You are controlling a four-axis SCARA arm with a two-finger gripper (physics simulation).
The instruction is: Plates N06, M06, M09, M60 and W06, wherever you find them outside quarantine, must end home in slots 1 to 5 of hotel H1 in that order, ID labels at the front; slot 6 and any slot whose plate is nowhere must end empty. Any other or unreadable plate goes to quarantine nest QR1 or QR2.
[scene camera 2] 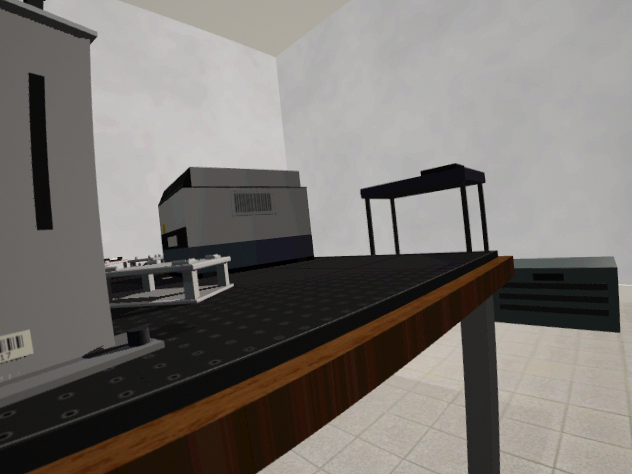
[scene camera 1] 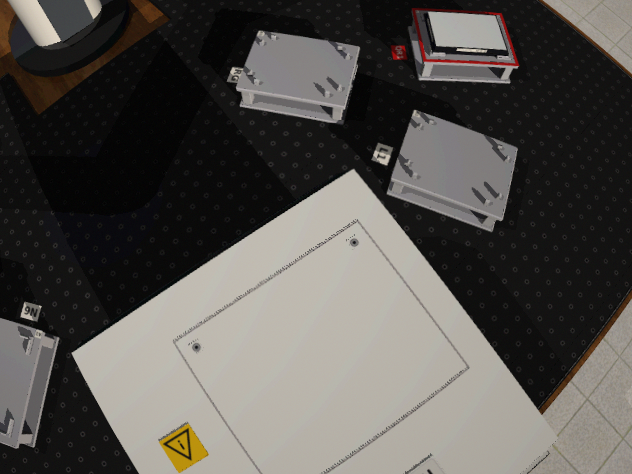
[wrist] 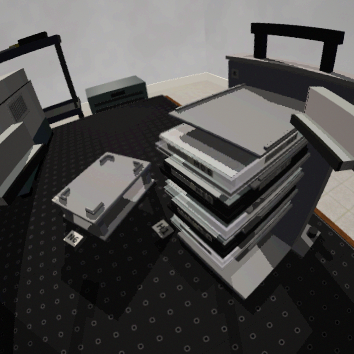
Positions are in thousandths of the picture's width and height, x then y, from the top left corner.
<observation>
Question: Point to a grey instrument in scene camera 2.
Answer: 327, 450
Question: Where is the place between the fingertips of my gripper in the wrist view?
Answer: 459, 323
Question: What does my gripper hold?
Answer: Nothing.
</observation>
